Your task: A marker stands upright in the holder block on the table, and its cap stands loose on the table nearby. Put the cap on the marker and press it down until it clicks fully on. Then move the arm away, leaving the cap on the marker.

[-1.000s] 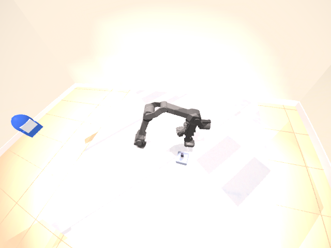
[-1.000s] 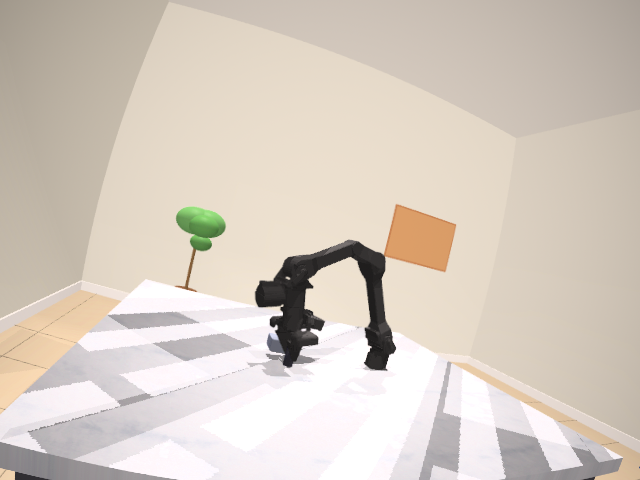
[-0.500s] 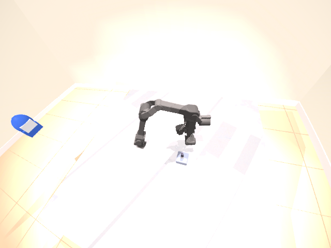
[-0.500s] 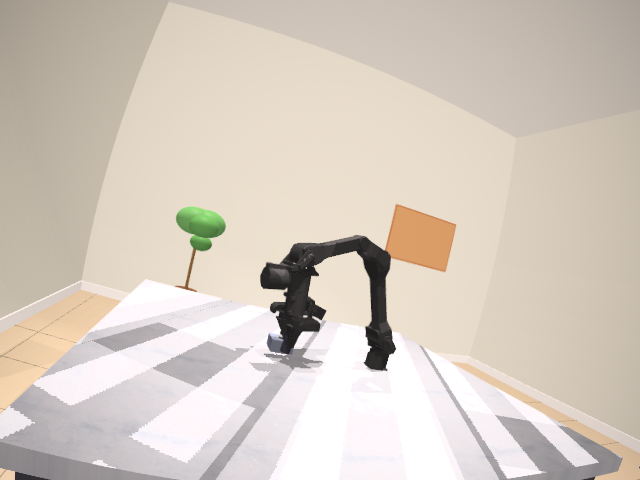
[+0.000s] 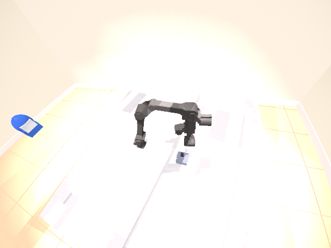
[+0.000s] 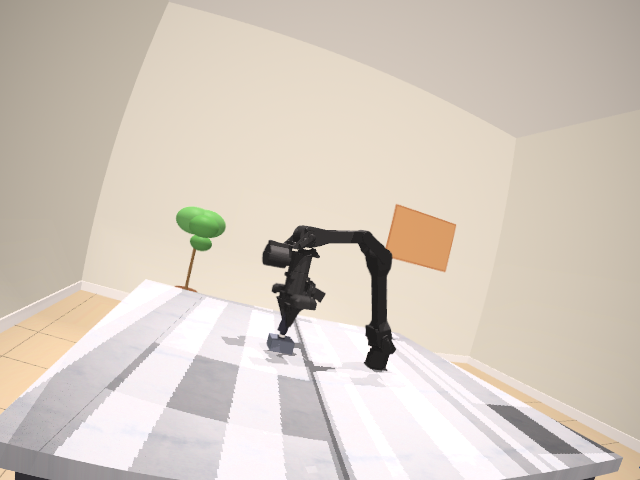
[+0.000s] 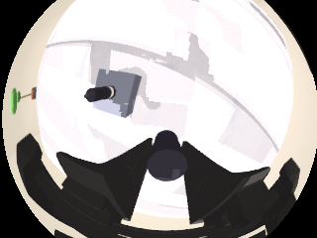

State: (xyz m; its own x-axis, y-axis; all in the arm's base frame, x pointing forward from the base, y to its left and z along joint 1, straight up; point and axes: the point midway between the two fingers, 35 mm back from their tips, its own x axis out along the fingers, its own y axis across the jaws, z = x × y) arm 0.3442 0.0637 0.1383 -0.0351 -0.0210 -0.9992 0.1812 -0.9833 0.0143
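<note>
Now: the holder block 2 cm behind my gripper tip, 10 cm to the right of it and 9 cm below it. The rest, counted from my gripper tip: dark cap: 1 cm above.
</note>
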